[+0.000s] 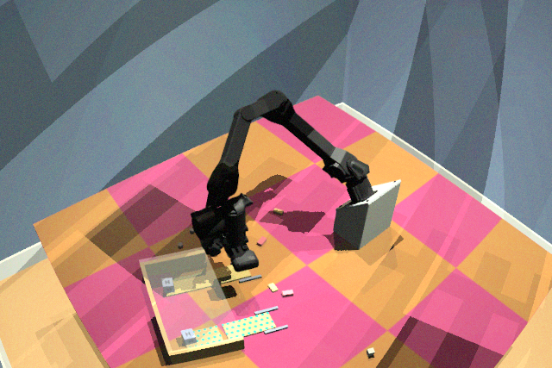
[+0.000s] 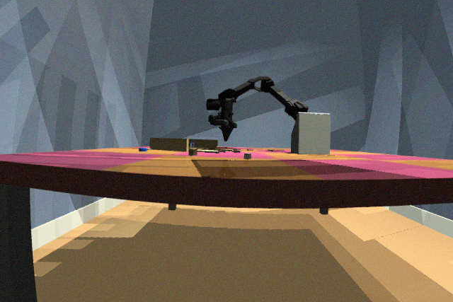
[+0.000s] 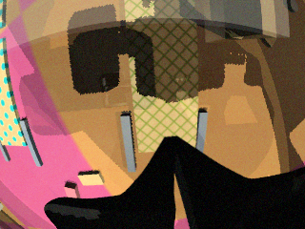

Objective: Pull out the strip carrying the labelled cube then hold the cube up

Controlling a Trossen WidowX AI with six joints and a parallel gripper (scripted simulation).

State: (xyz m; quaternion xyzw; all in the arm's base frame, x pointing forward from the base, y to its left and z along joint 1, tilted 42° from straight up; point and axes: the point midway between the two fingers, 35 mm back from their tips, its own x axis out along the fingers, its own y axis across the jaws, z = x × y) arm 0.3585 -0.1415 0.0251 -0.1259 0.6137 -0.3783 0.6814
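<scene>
The cross-hatched strip is 80 mm ahead of my gripper tip, 40 mm below it and 30 mm to the right of it.
</scene>
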